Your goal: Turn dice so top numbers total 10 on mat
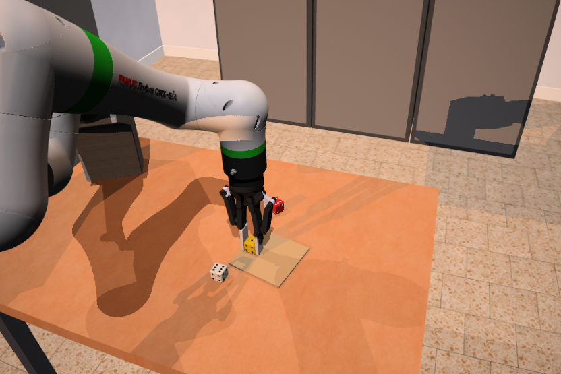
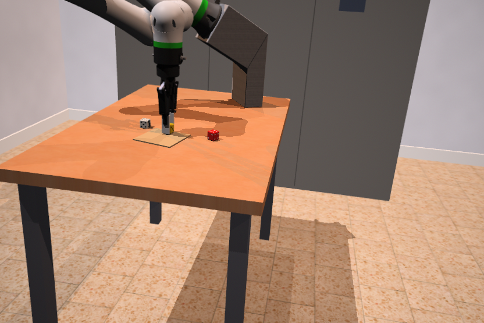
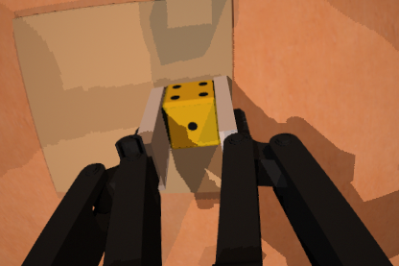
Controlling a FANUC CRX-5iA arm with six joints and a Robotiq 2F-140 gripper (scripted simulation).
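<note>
Right now the yellow die is 20 mm below my hand. From my hand the other things lie so: white die: 90 mm to the right, 50 mm behind, 30 mm below; then tan mat: 40 mm below, 40 mm ahead, 10 mm to the right; then red die: 160 mm to the left, 30 mm below, 30 mm ahead.
</note>
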